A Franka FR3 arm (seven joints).
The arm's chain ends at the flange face. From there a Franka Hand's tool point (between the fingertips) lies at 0.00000 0.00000 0.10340 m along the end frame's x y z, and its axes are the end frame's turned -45 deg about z.
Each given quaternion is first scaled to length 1.
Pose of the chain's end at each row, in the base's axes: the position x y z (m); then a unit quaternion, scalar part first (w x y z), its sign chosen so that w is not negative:
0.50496, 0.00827, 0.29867, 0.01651, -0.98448, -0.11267, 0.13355
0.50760, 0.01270, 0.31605, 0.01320, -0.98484, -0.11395, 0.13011
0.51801, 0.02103, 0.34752, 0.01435, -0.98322, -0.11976, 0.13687
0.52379, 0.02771, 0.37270, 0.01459, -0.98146, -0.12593, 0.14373
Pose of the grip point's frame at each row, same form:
0.47739, 0.00852, 0.19901, 0.06636, -0.86642, -0.48084, 0.11707
0.48079, 0.01232, 0.21619, 0.06199, -0.86627, -0.48216, 0.11515
0.48982, 0.02056, 0.24804, 0.06564, -0.86255, -0.48691, 0.12096
0.49424, 0.02693, 0.27362, 0.06848, -0.85856, -0.49193, 0.12721

